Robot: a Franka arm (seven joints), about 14 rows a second.
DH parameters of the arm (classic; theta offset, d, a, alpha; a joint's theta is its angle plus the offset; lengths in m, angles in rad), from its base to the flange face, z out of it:
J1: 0 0.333 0 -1.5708
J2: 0 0 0 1.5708
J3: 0 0.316 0.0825 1.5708
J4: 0 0 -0.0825 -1.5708
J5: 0 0.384 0 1.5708
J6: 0 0 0.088 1.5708
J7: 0 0.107 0 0
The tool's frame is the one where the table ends.
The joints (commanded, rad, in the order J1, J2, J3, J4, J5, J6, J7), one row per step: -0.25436, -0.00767, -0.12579, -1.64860, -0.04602, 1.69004, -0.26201; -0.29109, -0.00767, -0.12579, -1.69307, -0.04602, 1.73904, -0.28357; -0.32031, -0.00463, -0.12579, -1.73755, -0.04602, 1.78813, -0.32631; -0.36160, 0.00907, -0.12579, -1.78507, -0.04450, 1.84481, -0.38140; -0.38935, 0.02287, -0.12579, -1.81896, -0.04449, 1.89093, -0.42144; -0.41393, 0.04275, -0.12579, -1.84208, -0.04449, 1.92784, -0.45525; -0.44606, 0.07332, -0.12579, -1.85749, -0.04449, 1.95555, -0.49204; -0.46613, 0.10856, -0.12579, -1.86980, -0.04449, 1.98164, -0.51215; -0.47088, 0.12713, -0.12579, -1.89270, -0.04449, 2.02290, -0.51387; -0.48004, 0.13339, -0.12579, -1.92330, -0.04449, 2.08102, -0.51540; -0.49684, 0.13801, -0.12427, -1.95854, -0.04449, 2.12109, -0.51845; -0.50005, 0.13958, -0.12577, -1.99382, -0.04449, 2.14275, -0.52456
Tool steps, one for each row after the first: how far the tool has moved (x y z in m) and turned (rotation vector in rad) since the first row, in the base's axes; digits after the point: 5 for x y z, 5 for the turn. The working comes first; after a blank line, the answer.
Tool pose at each row, in the base's axes (x y z in m, rotation vector in rad; the steps are taken from these numbers as rounded here): 0.52022, -0.21289, 0.60252, 3.07817, -0.17535, 0.04994; 0.51448, -0.23266, 0.58560, 3.07466, -0.19526, 0.05397; 0.50986, -0.24835, 0.56690, 3.07429, -0.17098, 0.05283; 0.50333, -0.27050, 0.54135, 3.07633, -0.14624, 0.04219; 0.49895, -0.28560, 0.52134, 3.07611, -0.12409, 0.03611; 0.49571, -0.29942, 0.50219, 3.07735, -0.10712, 0.02380; 0.49069, -0.31746, 0.47967, 3.08361, -0.09744, -0.00605; 0.48904, -0.32965, 0.45561, 3.09146, -0.09481, -0.03883; 0.48945, -0.33284, 0.43756, 3.09020, -0.09645, -0.04044; 0.48692, -0.33737, 0.42470, 3.07916, -0.10453, -0.01277; 0.47921, -0.34294, 0.40916, 3.07896, -0.12089, -0.01294; 0.47280, -0.34184, 0.39393, 3.08748, -0.11748, -0.03290

-0.00574, -0.01977, -0.01692, -0.00220, -0.00290, -0.01298; -0.01036, -0.03546, -0.03562, -0.00421, -0.00160, 0.00268; -0.01689, -0.05761, -0.06117, -0.00346, 0.00574, 0.01858; -0.02127, -0.07271, -0.08118, -0.00471, 0.01017, 0.03280; -0.02451, -0.08653, -0.10033, -0.00394, 0.01845, 0.04361; -0.02953, -0.10457, -0.12285, 0.00291, 0.03764, 0.04956; -0.03118, -0.11676, -0.14691, 0.01207, 0.05839, 0.05094; -0.03077, -0.11995, -0.16496, 0.01096, 0.05947, 0.04980; -0.03330, -0.12448, -0.17782, -0.00096, 0.04210, 0.04467; -0.04101, -0.13005, -0.19336, -0.00040, 0.04187, 0.03407; -0.04742, -0.12895, -0.20859, 0.00881, 0.05433, 0.03626
